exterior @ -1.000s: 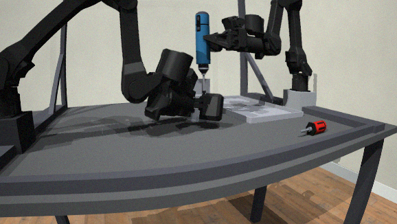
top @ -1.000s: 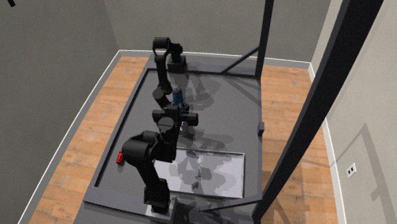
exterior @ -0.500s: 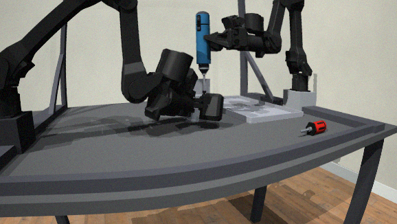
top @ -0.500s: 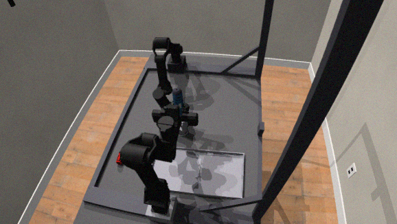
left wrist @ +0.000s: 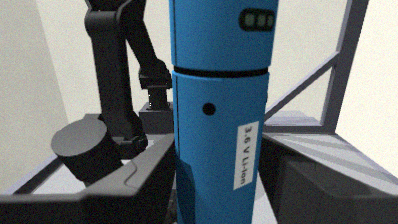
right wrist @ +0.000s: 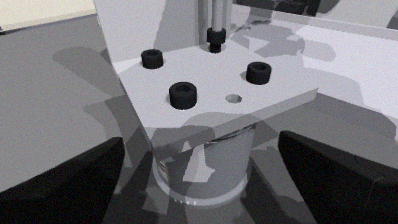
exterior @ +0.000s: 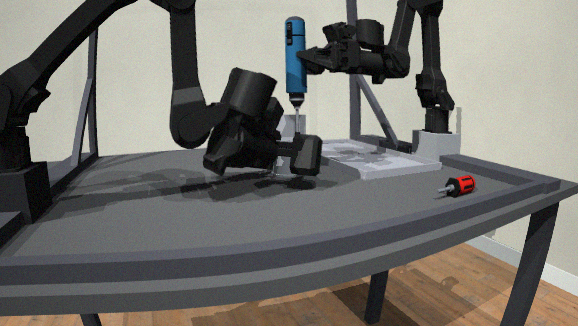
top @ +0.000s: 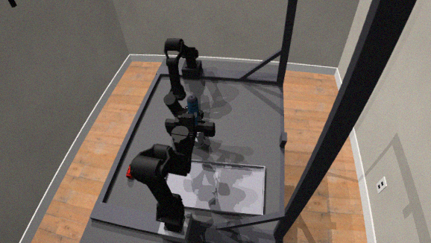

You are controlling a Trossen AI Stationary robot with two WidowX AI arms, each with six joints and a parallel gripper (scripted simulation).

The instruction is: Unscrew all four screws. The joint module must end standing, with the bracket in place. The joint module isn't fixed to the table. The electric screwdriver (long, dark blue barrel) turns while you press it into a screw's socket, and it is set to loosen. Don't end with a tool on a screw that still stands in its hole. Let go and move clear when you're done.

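The bracket lies 30 mm behind my right hand, 40 mm to the left of it and 30 mm above it. The rest, counted from my right hand: joint module 20 mm behind, 30 mm to the left, 10 mm below; then screwdriver bit 30 mm behind, 60 mm to the left, 50 mm above; then shallow pale tray 100 mm behind, 260 mm to the left, 40 mm below.
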